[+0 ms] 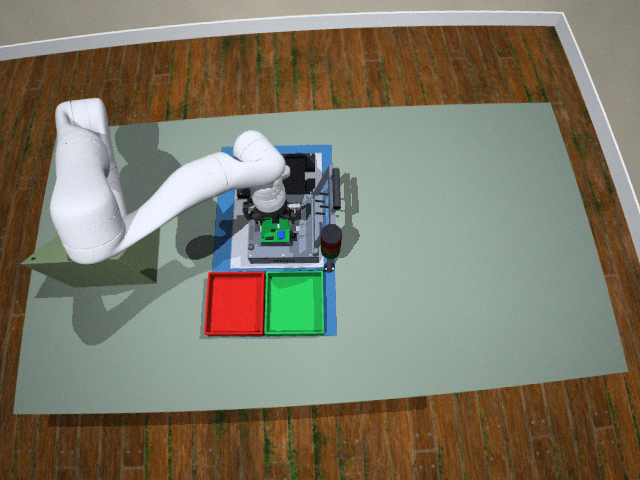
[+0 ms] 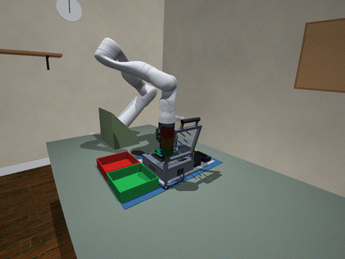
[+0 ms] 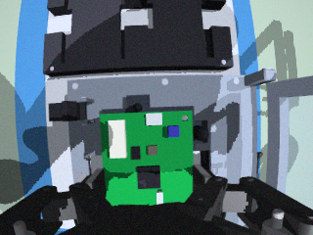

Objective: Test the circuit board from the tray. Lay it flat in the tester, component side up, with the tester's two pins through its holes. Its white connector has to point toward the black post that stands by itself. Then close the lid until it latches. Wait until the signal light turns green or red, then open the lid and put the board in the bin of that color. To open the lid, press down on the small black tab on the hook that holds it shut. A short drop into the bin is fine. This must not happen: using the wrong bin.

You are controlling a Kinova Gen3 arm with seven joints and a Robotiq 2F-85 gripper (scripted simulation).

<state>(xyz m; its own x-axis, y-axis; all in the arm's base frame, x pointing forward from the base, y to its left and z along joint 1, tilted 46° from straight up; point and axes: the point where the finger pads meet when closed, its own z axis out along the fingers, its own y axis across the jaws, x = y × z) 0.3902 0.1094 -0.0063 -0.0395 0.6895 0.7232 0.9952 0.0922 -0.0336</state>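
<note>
The green circuit board is right at my hand. Also, from my hand: nest 20 mm below, 10 mm to the left, 10 mm ahead; then black latch hook 60 mm to the left, 60 mm behind; then clear lid 130 mm ahead, 90 mm above.
</note>
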